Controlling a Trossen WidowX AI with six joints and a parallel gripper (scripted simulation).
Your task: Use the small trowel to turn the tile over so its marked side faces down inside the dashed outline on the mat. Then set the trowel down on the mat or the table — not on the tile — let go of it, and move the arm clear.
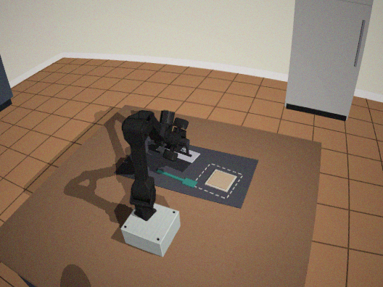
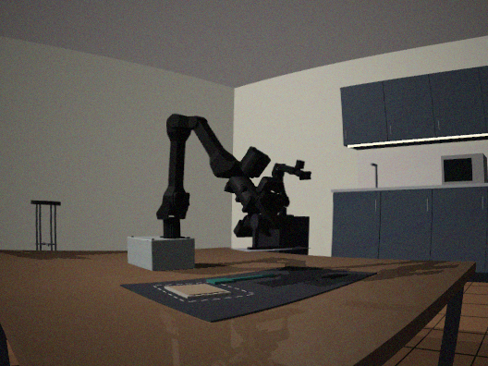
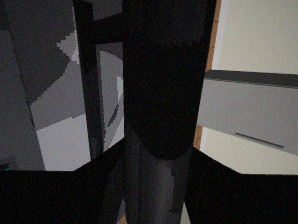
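The dark mat is 10 mm behind my gripper tip, 20 mm to the right of it and 160 mm below it. The rest, counted from my gripper tip: teal trowel (100 mm behind, 40 mm to the right, 140 mm below); tan square tile (10 mm behind, 210 mm to the right, 140 mm below).
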